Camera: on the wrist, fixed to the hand. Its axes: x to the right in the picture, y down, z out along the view.
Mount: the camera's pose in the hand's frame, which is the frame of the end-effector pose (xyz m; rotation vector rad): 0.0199 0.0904 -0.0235 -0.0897 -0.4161 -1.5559
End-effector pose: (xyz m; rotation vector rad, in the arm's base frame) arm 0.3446 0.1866 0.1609 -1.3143 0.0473 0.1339
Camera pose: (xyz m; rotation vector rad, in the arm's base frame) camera 0.3540 0.1877 0.0659 -1.0748 -1.3132 -0.9207
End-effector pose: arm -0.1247 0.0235 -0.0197 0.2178 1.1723 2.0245
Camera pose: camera -0.1983 -0.0036 0.0349 -0.2656 0.5659 0.5859
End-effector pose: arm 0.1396 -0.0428 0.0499 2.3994 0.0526 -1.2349
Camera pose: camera 0.1902 -0.1183 0.0791 -1.4460 -1.7355 1.8183
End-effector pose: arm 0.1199 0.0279 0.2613 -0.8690 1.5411 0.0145
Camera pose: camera 0.0547 0.0706 0.2061 -1.7882 0.1974 -0.8013
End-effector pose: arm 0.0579 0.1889 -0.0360 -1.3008 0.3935 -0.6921
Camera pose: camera 0.0799 0.1682 -0.1266 -1.6506 -1.0902 -1.6088
